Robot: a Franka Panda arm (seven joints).
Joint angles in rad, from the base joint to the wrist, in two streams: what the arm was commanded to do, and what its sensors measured. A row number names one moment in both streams.
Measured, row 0: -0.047, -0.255, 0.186, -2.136, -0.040, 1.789, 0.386
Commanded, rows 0 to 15: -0.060, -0.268, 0.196, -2.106, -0.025, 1.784, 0.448; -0.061, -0.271, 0.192, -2.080, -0.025, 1.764, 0.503; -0.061, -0.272, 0.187, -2.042, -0.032, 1.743, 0.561; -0.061, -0.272, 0.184, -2.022, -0.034, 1.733, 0.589; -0.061, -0.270, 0.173, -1.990, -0.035, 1.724, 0.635; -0.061, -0.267, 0.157, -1.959, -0.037, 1.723, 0.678; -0.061, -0.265, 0.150, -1.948, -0.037, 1.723, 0.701; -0.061, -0.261, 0.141, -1.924, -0.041, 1.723, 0.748; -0.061, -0.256, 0.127, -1.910, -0.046, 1.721, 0.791; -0.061, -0.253, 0.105, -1.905, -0.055, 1.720, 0.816; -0.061, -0.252, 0.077, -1.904, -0.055, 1.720, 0.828; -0.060, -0.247, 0.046, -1.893, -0.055, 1.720, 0.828; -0.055, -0.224, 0.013, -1.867, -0.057, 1.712, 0.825; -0.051, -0.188, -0.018, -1.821, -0.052, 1.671, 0.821; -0.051, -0.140, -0.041, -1.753, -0.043, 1.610, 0.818; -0.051, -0.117, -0.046, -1.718, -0.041, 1.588, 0.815
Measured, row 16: -0.060, -0.244, 0.010, -1.895, -0.044, 1.717, 0.801
